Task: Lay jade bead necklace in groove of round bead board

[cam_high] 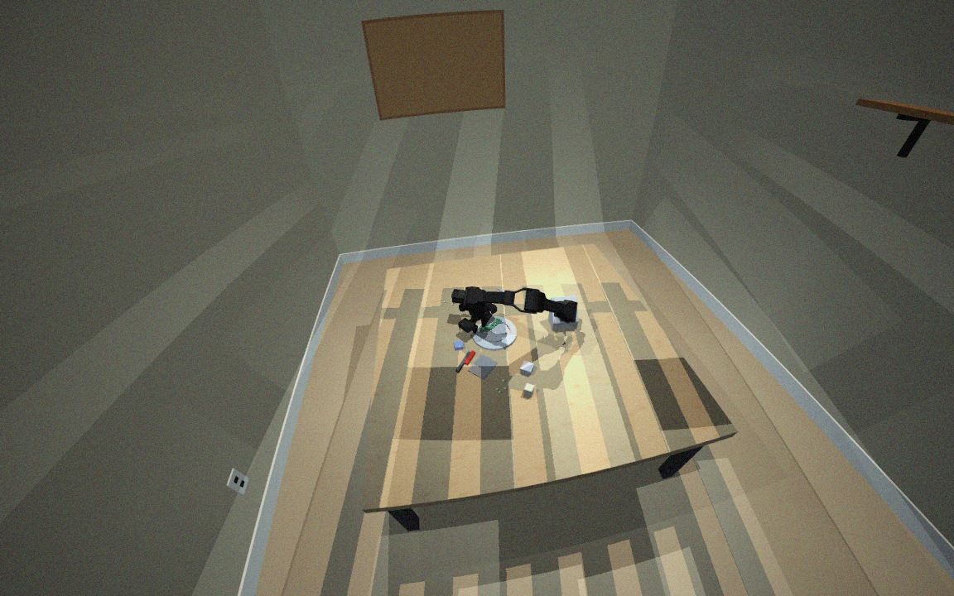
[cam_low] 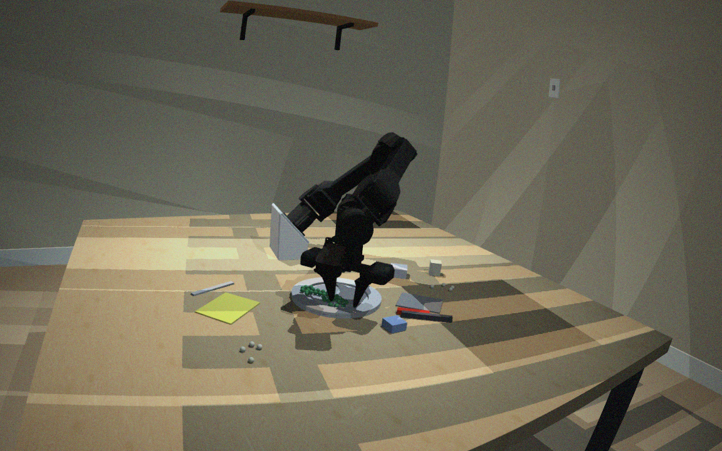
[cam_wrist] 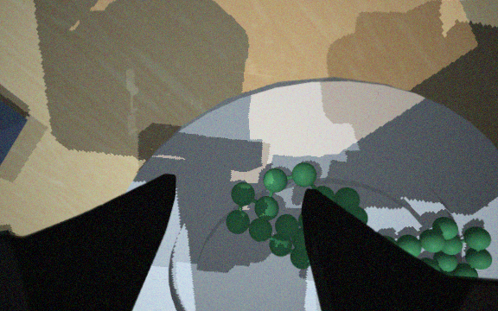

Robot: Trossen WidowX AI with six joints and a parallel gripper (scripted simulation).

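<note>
Now: the round grey bead board 60 mm behind my gripper tip, 20 mm to the left of it and 10 mm below it. Round my gripper tip: grey plate (30 mm ahead, 190 mm to the left, 20 mm below); blue block (110 mm ahead, 60 mm to the left, 10 mm below); red and black pen (90 mm ahead, 140 mm to the left, 10 mm below).
</note>
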